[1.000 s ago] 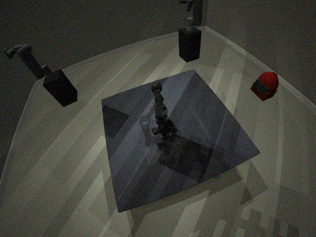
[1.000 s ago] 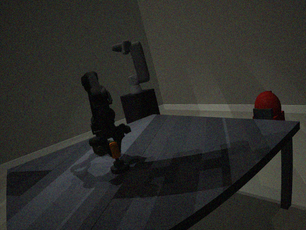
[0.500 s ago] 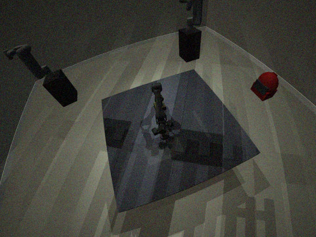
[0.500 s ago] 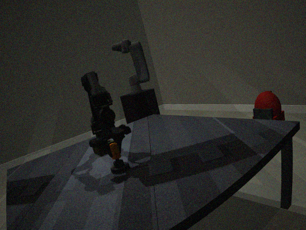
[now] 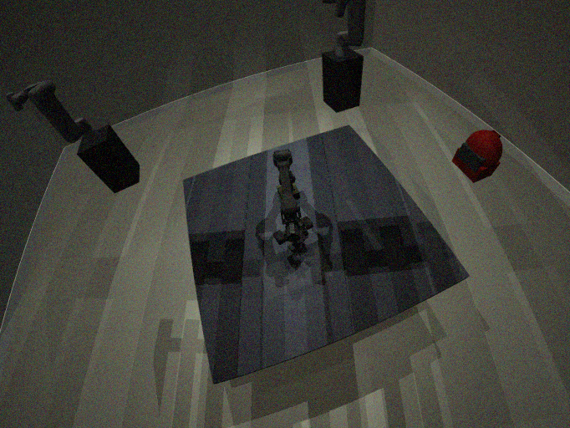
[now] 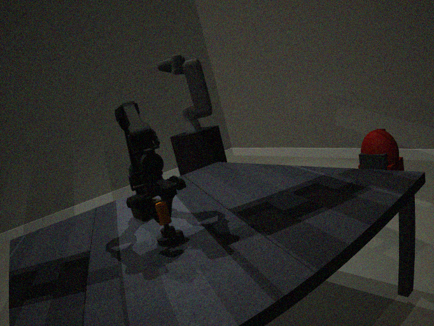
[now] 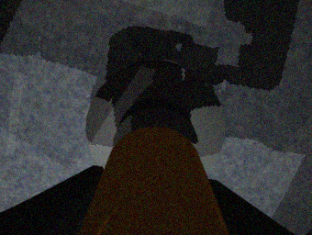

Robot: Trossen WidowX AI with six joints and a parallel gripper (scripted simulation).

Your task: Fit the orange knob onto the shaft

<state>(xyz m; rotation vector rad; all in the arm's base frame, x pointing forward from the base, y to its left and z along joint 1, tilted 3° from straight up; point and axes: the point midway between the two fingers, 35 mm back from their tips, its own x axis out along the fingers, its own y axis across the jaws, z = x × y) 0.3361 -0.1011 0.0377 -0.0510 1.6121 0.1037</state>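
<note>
Right now my gripper tip is 20 mm below the orange knob. Round my gripper tip: pedestal (40 mm below).
</note>
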